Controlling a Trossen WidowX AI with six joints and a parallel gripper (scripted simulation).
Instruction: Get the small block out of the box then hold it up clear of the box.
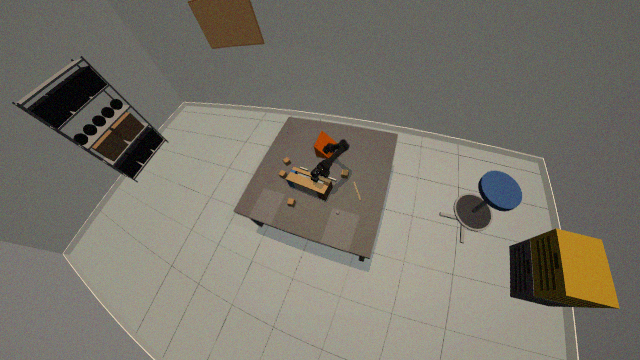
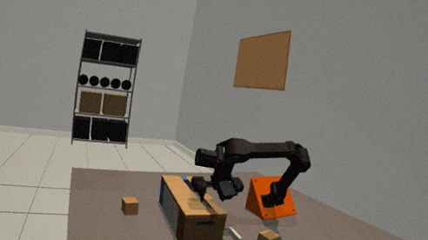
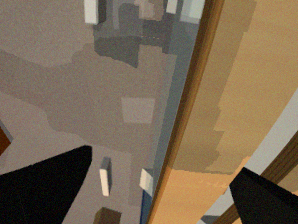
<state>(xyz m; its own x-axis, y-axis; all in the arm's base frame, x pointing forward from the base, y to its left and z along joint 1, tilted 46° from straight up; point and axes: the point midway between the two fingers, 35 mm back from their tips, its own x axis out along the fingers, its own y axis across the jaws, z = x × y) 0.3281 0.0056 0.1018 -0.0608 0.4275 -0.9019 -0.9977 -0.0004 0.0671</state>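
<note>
Now: the tan block 40 mm to the right of my gripper tip, 40 mm ahead of it and 30 mm below it. Also, from my gripper tip: box 50 mm to the right, 50 mm below, 30 mm ahead; then wooden stick 350 mm to the left, 110 mm below, 30 mm behind.
</note>
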